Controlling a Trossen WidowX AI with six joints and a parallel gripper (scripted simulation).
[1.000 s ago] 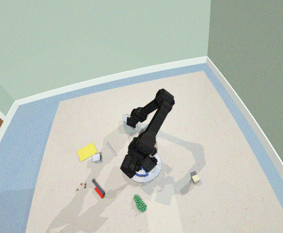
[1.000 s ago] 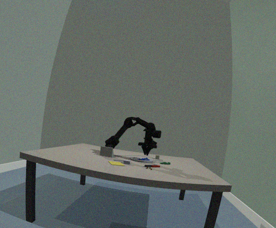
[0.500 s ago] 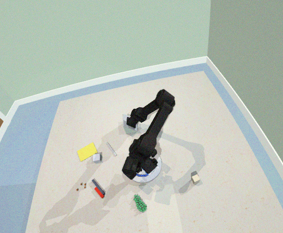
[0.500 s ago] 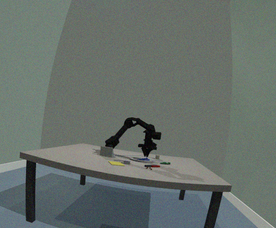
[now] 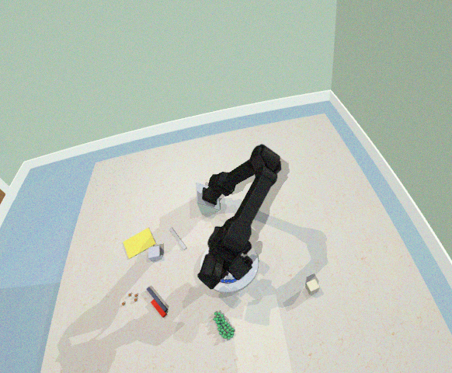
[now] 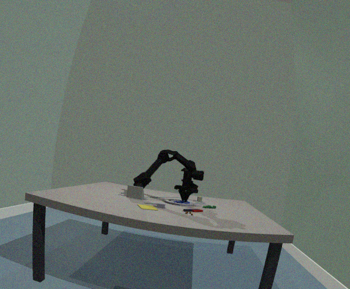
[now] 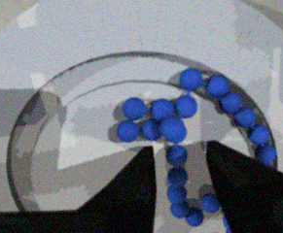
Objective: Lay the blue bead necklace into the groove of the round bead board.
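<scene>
The round bead board is 30 mm behind my gripper tip and 10 mm below it. The rest, counted from my gripper tip: grey tool: 250 mm to the right, 90 mm ahead, 10 mm below; then cream cube: 260 mm to the left, 90 mm ahead; then stick: 200 mm to the right, 160 mm behind, 10 mm below.
</scene>
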